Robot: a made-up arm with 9 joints. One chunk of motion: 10 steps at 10 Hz.
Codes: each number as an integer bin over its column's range. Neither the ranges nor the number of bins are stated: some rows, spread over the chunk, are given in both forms.
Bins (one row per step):
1: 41 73 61 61 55 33 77 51 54
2: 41 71 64 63 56 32 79 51 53
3: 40 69 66 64 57 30 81 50 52
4: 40 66 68 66 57 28 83 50 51
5: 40 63 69 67 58 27 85 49 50
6: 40 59 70 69 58 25 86 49 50
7: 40 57 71 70 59 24 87 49 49
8: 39 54 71 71 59 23 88 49 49
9: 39 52 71 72 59 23 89 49 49
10: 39 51 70 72 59 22 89 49 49
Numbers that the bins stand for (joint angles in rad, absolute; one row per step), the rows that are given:
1: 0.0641 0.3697 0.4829 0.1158 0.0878 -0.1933 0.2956 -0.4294 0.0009
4: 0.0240 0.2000 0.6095 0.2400 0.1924 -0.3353 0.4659 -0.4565 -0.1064
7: 0.0240 -0.0182 0.6637 0.3394 0.2971 -0.4488 0.5794 -0.4835 -0.1779
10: -0.0161 -0.1636 0.6457 0.3891 0.2971 -0.5056 0.6362 -0.4835 -0.1779
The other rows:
2: 0.0641 0.3212 0.5372 0.1655 0.1401 -0.2217 0.3523 -0.4294 -0.0348
3: 0.0240 0.2727 0.5733 0.1903 0.1924 -0.2785 0.4091 -0.4565 -0.0706
5: 0.0240 0.1273 0.6276 0.2648 0.2447 -0.3636 0.5226 -0.4835 -0.1421
6: 0.0240 0.0303 0.6457 0.3145 0.2447 -0.4204 0.5510 -0.4835 -0.1421
8: -0.0161 -0.0909 0.6637 0.3642 0.2971 -0.4772 0.6078 -0.4835 -0.1779
9: -0.0161 -0.1394 0.6637 0.3891 0.2971 -0.4772 0.6362 -0.4835 -0.1779

